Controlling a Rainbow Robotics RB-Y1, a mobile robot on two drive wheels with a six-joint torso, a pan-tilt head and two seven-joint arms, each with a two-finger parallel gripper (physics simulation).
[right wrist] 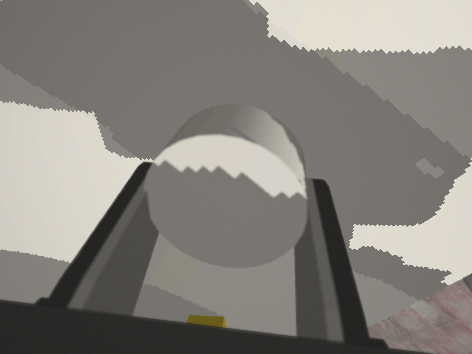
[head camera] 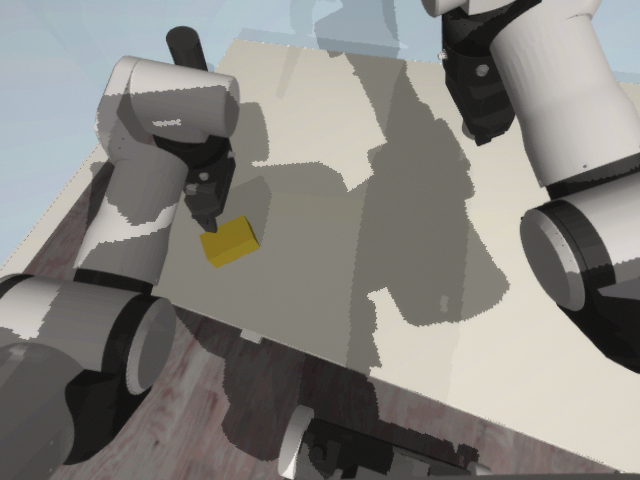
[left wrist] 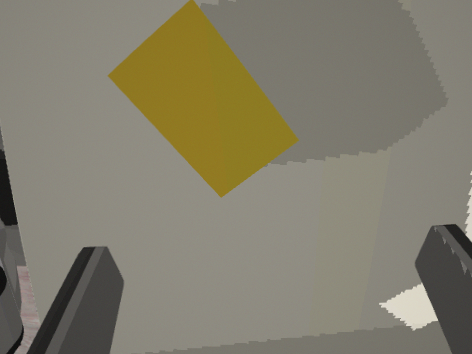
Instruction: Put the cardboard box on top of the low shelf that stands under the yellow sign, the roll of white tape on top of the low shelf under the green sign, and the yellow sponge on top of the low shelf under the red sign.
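Where they show: left gripper, fingertip midpoint: (head camera: 219, 202) (left wrist: 269, 256); right gripper, fingertip midpoint: (right wrist: 231, 189) (head camera: 475, 126); robot's base at its link origin: (head camera: 381, 466).
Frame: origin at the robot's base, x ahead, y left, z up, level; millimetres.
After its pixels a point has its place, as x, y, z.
Note:
The yellow sponge (head camera: 230, 240) @(360, 380, 765) (left wrist: 202, 100) @(363, 398, 765) (right wrist: 206, 321) @(397, 353, 731) lies flat on the pale table (head camera: 310, 268) @(354, 217, 720), at the left in the head view. My left gripper (head camera: 209, 227) (left wrist: 269, 256) @(387, 370, 871) is open and empty above the table, close by the sponge; in the left wrist view the sponge lies beyond the fingertips, not between them. My right gripper (head camera: 483, 140) @(545, -24, 952) (right wrist: 231, 189) @(545, -24, 952) is shut on the roll of white tape (right wrist: 227, 220) @(544, -26, 973), which shows as a pale cylinder between its fingers, above the table. The cardboard box, the low shelves and the signs do not show.
The table's near edge runs slantwise across the head view, with a reddish wood floor (head camera: 180, 413) @(-49, 723, 0) below it. A small pale block (head camera: 251, 335) shows at that edge. Part of the robot's own base (head camera: 351, 449) @(33, 91, 191) shows at the bottom. Large arm shadows fall across the table.

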